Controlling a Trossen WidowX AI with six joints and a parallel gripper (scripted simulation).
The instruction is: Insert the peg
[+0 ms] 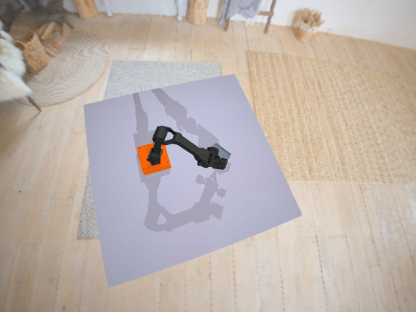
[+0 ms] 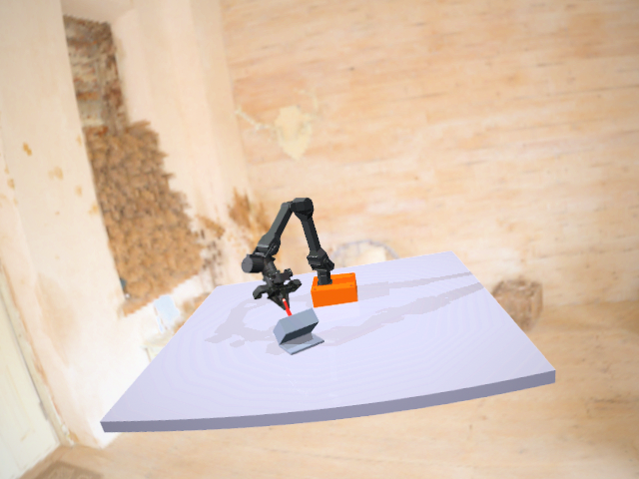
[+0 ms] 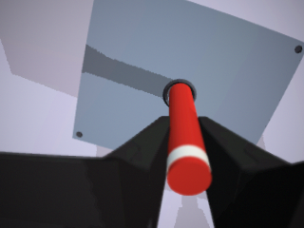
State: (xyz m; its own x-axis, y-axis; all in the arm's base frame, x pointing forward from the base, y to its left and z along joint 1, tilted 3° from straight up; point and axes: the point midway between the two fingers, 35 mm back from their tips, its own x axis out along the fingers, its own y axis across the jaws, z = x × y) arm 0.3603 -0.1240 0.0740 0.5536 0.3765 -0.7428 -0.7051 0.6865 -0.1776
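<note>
My gripper tip is now 4 cm short of the sloped panel, 2 cm to the right of it and 5 cm above it. Also, from my gripper tip: flat foot plate: 5 cm ahead, 3 cm to the left, 11 cm below; red peg: 1 cm behind, 1 cm above.
</note>
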